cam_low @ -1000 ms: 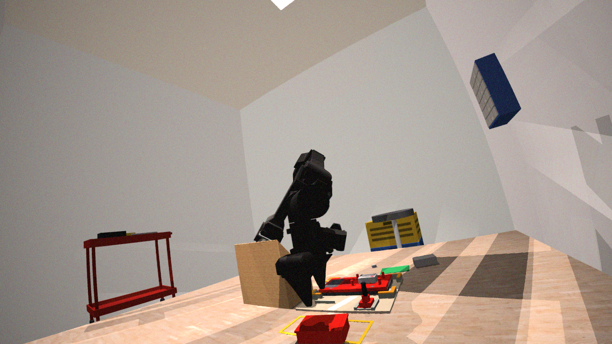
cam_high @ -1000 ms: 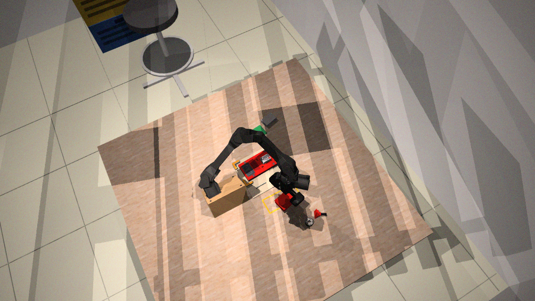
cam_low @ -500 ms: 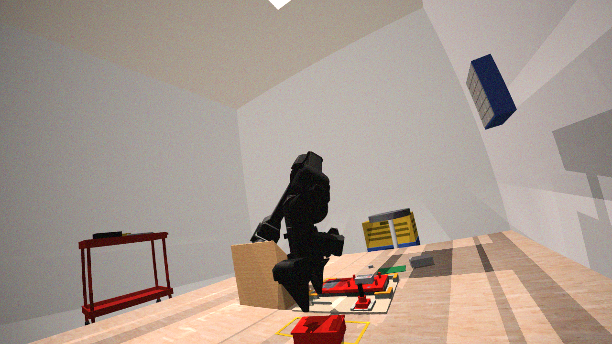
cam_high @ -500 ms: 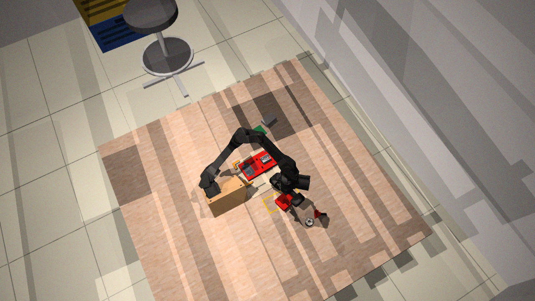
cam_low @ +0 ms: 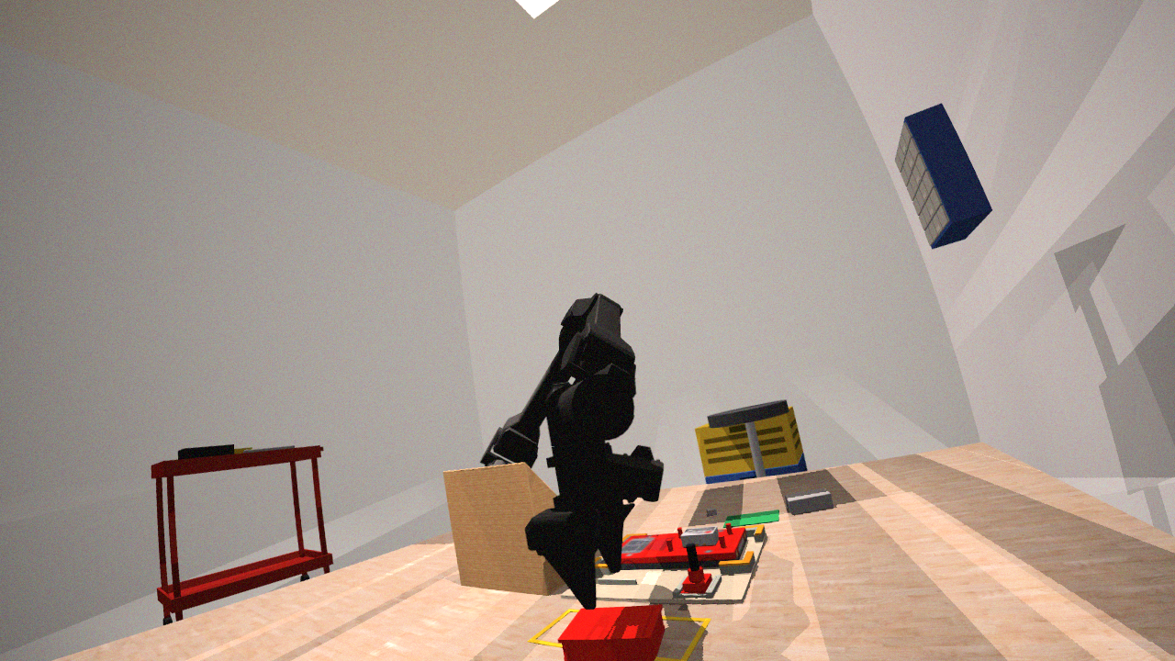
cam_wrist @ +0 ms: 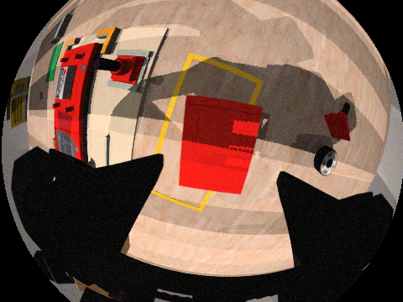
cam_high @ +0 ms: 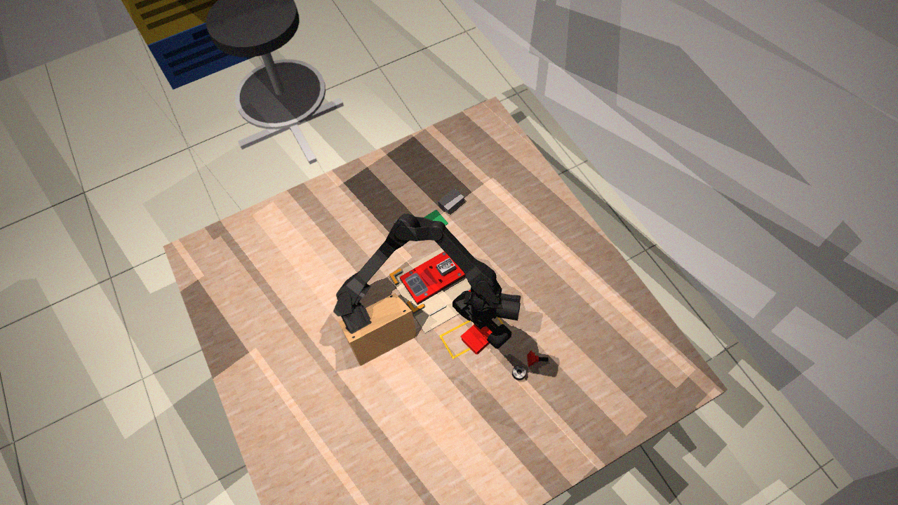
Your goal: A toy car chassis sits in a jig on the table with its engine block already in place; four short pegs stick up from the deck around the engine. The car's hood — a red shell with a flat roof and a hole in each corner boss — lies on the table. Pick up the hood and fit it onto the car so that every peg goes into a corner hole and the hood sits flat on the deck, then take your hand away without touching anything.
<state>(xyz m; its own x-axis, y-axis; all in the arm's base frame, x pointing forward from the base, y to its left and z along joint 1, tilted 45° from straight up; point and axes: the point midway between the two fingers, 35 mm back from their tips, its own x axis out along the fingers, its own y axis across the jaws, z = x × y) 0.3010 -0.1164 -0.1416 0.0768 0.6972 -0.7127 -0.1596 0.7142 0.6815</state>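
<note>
Now: the red hood 50 mm below my gripper tip. The rest, counted from my gripper tip: wheel 30 mm ahead, 150 mm to the right, 50 mm below; then grey engine block 40 mm ahead, 250 mm to the left, 40 mm below; then jig plate 230 mm to the left, 50 mm below.
</note>
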